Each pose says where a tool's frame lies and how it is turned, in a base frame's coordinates. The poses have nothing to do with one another.
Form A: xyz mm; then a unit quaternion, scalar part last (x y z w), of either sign.
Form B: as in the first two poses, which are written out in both.
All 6 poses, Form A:
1: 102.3, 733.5, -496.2, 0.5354, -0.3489, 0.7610, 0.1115
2: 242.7, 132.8, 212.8, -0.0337, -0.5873, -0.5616, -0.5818
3: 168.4, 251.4, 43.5, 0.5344, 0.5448, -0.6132, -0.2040
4: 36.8, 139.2, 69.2, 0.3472, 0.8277, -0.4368, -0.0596
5: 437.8, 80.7, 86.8, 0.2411, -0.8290, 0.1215, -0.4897
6: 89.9, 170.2, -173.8, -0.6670, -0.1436, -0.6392, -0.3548
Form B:
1: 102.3, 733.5, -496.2, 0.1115, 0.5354, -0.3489, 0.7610
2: 242.7, 132.8, 212.8, 0.5818, 0.0337, 0.5873, 0.5616
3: 168.4, 251.4, 43.5, 0.2040, -0.5344, -0.5448, 0.6132
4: 36.8, 139.2, 69.2, 0.0596, -0.3472, -0.8277, 0.4368
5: 437.8, 80.7, 86.8, 0.4897, -0.2411, 0.8290, -0.1215
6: 89.9, 170.2, -173.8, 0.3548, 0.6670, 0.1436, 0.6392
